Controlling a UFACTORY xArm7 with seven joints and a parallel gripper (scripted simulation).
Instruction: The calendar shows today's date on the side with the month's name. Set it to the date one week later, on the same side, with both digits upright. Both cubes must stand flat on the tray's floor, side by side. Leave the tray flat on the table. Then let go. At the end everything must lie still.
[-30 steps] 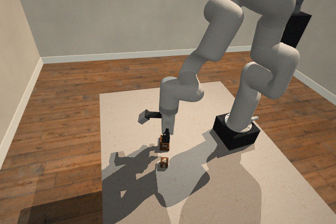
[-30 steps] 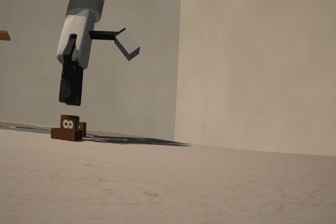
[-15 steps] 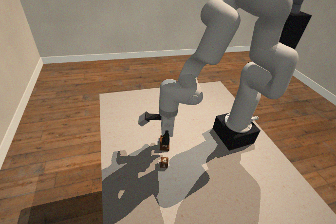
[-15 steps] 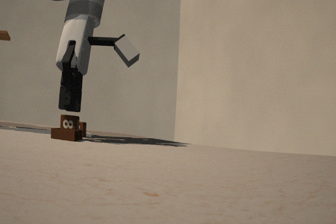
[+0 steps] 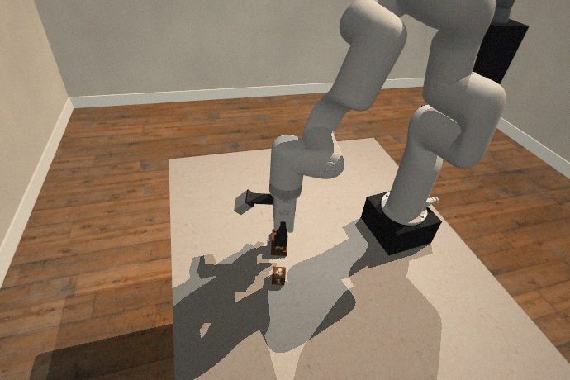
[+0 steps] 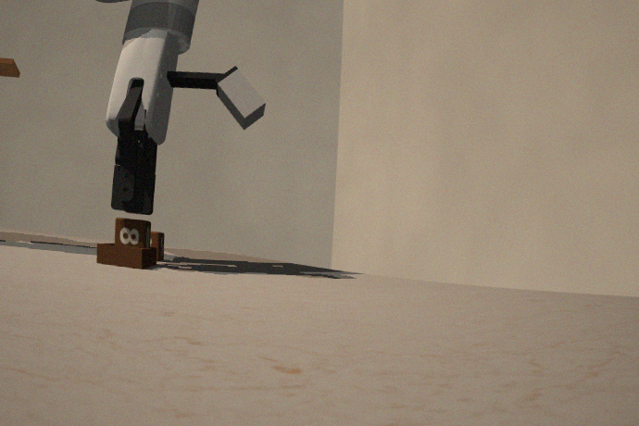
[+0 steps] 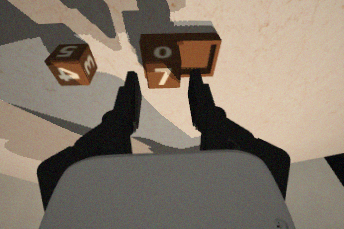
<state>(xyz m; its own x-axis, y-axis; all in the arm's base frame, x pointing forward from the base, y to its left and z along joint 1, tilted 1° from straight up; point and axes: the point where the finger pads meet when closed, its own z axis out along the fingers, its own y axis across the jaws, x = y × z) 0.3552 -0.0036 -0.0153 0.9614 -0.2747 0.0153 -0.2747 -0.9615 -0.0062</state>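
The brown calendar tray is 20 mm to the right of my hand and 60 mm below it.
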